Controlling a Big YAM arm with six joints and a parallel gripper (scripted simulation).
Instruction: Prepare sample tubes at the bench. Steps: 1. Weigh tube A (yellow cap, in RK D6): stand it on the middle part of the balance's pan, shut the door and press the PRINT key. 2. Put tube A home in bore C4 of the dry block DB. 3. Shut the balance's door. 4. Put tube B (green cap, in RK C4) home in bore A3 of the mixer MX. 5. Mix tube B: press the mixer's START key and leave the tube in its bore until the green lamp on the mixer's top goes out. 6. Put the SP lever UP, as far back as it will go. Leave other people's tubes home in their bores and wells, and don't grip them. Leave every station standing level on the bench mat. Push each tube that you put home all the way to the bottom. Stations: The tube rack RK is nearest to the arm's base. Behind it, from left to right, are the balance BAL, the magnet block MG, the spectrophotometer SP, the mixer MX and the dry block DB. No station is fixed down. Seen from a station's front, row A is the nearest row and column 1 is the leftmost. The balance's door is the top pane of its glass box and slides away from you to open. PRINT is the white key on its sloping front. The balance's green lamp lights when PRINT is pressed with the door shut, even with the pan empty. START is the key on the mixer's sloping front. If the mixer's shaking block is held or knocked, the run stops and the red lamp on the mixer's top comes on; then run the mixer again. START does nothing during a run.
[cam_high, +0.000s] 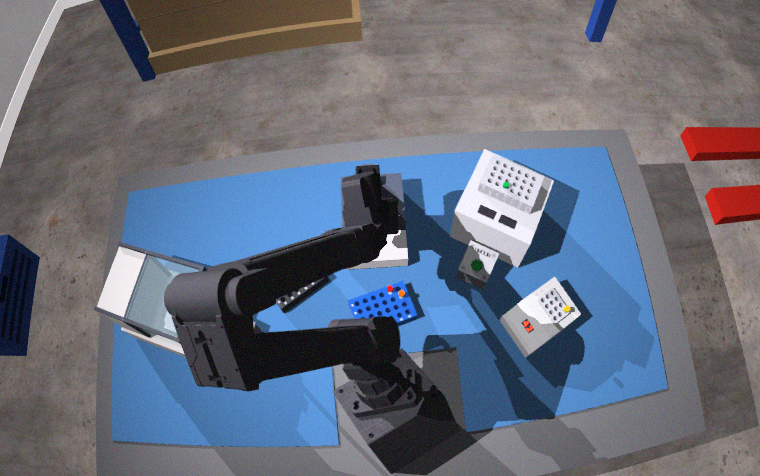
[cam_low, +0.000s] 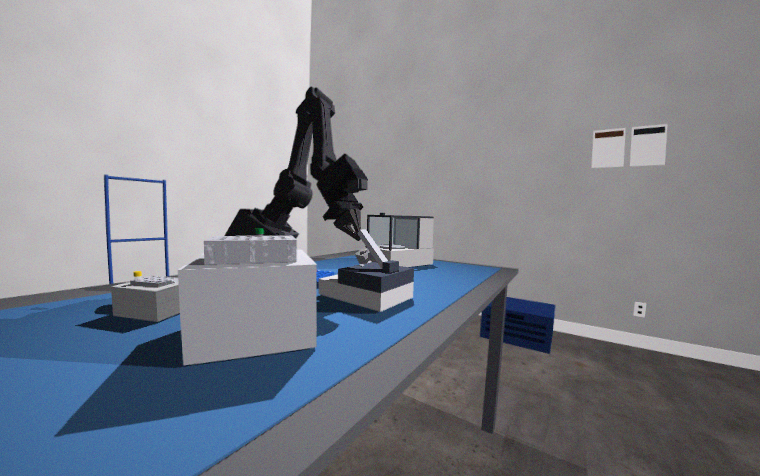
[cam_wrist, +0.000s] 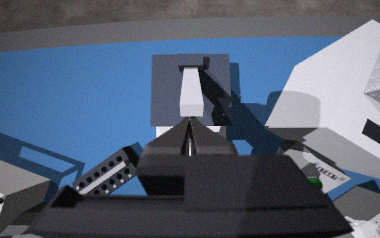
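Right now my hand is 50 mm short of the spectrophotometer lever and 30 mm above it. Also, from my hand: magnet block: 170 mm to the left, 130 mm below, 110 mm behind; blue rack: 180 mm behind, 140 mm below, 20 mm to the right; green start key: 220 mm to the right, 100 mm behind, 80 mm below.
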